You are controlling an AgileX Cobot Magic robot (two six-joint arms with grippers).
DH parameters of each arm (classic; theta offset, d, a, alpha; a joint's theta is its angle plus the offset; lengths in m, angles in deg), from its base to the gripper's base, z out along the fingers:
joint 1: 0 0.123 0 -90
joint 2: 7.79 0 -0.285 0
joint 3: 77.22 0 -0.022 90
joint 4: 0 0.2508 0 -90
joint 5: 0 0 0.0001 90
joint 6: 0 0.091 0 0
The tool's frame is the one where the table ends.
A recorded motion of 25 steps. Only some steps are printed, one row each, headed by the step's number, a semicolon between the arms.
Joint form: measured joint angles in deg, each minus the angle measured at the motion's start. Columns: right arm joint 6, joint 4, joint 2, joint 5, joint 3, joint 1; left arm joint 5, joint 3, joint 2, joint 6, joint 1, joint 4.
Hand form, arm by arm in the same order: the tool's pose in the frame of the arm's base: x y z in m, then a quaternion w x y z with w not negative. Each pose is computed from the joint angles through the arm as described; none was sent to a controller.
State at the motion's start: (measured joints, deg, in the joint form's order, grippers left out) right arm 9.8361 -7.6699 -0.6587 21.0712 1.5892 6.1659; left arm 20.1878 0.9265 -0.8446 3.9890 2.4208 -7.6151
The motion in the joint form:
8: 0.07 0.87 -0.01 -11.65 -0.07 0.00; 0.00 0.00 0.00 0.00 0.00 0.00
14: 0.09 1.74 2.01 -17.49 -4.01 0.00; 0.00 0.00 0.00 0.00 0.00 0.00
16: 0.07 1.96 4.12 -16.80 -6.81 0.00; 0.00 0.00 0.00 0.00 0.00 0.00
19: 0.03 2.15 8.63 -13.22 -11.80 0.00; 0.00 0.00 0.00 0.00 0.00 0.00
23: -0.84 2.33 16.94 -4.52 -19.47 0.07; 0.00 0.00 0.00 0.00 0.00 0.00
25: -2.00 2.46 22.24 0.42 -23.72 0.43; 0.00 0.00 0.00 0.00 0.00 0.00
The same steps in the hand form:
8: 0.0562 0.0043 0.1900 0.67250 -0.01260 0.73844 0.04789; 0.0530 -0.0019 0.1770 0.60767 -0.02478 0.79350 -0.02210
14: 0.0563 0.0055 0.2205 0.71970 -0.01069 0.69145 0.06182; 0.0530 -0.0019 0.1770 0.60767 -0.02478 0.79350 -0.02210
16: 0.0576 0.0055 0.2338 0.71963 -0.00911 0.69146 0.06278; 0.0530 -0.0019 0.1770 0.60767 -0.02478 0.79350 -0.02210
19: 0.0625 0.0055 0.2528 0.70091 -0.00635 0.71068 0.06011; 0.0530 -0.0019 0.1770 0.60767 -0.02478 0.79350 -0.02210
23: 0.0758 0.0058 0.2742 0.64183 -0.00723 0.76539 0.04660; 0.0530 -0.0019 0.1770 0.60767 -0.02478 0.79350 -0.02210
25: 0.0864 0.0069 0.2839 0.60163 -0.01510 0.79777 0.03711; 0.0530 -0.0019 0.1770 0.60767 -0.02478 0.79350 -0.02210

